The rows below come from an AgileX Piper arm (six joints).
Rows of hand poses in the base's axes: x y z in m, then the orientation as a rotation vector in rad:
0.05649 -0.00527 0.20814 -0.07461 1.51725 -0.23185
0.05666 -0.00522 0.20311 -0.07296 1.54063 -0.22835
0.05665 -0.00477 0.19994 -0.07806 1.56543 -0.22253
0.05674 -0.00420 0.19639 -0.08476 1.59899 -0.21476
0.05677 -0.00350 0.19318 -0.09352 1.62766 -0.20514
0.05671 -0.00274 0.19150 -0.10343 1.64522 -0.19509
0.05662 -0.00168 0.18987 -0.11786 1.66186 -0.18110
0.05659 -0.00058 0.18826 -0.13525 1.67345 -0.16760
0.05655 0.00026 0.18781 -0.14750 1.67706 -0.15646
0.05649 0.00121 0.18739 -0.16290 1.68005 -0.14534
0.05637 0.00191 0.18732 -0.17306 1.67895 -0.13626
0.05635 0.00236 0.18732 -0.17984 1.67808 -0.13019
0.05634 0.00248 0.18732 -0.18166 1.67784 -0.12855
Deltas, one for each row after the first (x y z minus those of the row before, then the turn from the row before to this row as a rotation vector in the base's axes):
0.00017 0.00005 -0.00503 0.00506 0.02292 -0.00066
-0.00001 0.00045 -0.00317 0.00226 0.02503 0.00491
0.00009 0.00057 -0.00355 0.00309 0.03387 0.00636
0.00003 0.00070 -0.00321 0.00264 0.02924 0.00913
-0.00006 0.00076 -0.00168 0.00153 0.01836 0.01100
-0.00009 0.00106 -0.00163 0.00132 0.01796 0.01631
-0.00003 0.00110 -0.00161 -0.00099 0.01334 0.01831
-0.00004 0.00084 -0.00045 0.00022 0.00496 0.01425
-0.00006 0.00095 -0.00042 -0.00168 0.00473 0.01633
-0.00012 0.00070 -0.00007 -0.00001 0.00017 0.01210
-0.00002 0.00045 0.00000 0.00000 0.00000 0.00809
-0.00001 0.00012 0.00000 0.00001 0.00000 0.00218

